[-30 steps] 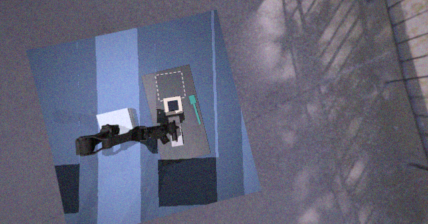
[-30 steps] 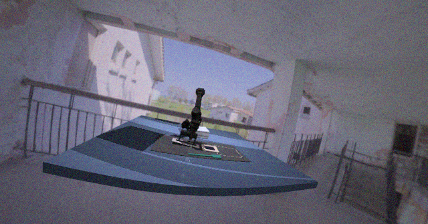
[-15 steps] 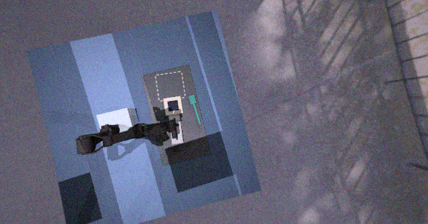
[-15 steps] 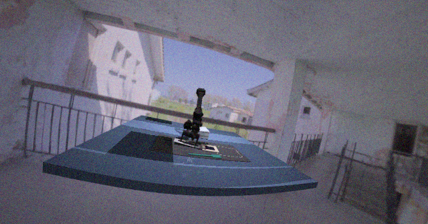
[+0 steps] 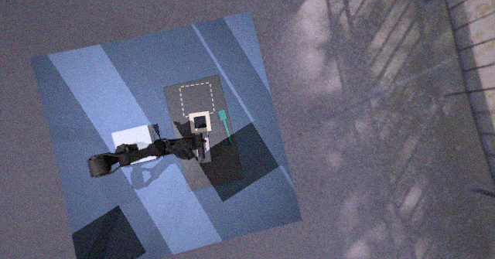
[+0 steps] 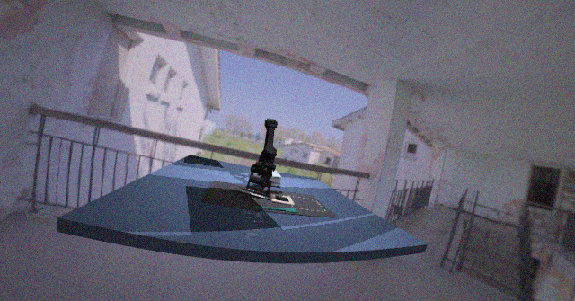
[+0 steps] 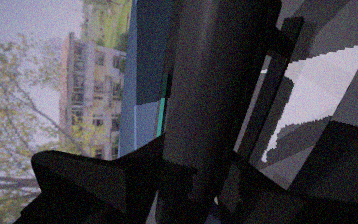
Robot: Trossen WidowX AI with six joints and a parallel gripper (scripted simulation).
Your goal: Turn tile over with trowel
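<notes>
Now: the grey mat 10 mm behind my gripper tip, 50 mm to the left of it and 80 mm below it. Also, from my gripper tip: tile: 30 mm behind, 110 mm to the left, 50 mm below; teal trowel: 120 mm ahead, 90 mm to the left, 50 mm below.
</notes>
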